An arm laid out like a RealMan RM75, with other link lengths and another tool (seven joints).
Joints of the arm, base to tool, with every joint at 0 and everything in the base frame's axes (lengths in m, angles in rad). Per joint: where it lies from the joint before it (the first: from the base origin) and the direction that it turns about. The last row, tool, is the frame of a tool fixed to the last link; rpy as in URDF.
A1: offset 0 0 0.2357 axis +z
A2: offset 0 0 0 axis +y
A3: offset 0 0 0.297 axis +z
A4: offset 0 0 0 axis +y
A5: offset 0 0 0.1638 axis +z
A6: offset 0 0 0 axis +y
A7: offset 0 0 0.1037 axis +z
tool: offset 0.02 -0.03 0.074 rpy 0 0.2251 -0.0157
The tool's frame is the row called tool.
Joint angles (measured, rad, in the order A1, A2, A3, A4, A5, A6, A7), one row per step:
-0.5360, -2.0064, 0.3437, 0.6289, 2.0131, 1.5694, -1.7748
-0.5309, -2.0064, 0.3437, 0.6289, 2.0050, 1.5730, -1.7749
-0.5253, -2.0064, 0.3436, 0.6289, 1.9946, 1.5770, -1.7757
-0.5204, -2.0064, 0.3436, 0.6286, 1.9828, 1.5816, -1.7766
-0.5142, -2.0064, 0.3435, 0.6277, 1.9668, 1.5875, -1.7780
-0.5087, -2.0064, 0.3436, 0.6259, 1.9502, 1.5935, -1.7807
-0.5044, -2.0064, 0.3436, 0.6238, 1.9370, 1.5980, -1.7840
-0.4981, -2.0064, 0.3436, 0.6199, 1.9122, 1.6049, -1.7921
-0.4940, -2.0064, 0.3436, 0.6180, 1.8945, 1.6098, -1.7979
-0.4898, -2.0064, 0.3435, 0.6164, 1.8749, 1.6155, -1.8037
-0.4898, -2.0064, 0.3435, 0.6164, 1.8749, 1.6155, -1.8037
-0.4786, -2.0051, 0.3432, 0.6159, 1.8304, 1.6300, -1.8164
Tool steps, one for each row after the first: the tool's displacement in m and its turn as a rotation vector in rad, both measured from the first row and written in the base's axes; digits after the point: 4 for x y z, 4 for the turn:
-0.0007, -0.0013, 0.0009, 0.0039, -0.0070, 0.0013
-0.0013, -0.0027, 0.0022, 0.0092, -0.0161, 0.0029
-0.0015, -0.0038, 0.0035, 0.0149, -0.0265, 0.0032
-0.0017, -0.0052, 0.0053, 0.0226, -0.0410, 0.0037
-0.0015, -0.0065, 0.0069, 0.0296, -0.0572, 0.0043
-0.0015, -0.0075, 0.0082, 0.0345, -0.0711, 0.0059
-0.0011, -0.0088, 0.0106, 0.0439, -0.0978, 0.0093
-0.0007, -0.0095, 0.0125, 0.0512, -0.1161, 0.0110
-0.0001, -0.0103, 0.0148, 0.0598, -0.1356, 0.0116
-0.0001, -0.0103, 0.0148, 0.0598, -0.1356, 0.0116
0.0007, -0.0124, 0.0212, 0.0815, -0.1765, 0.0114

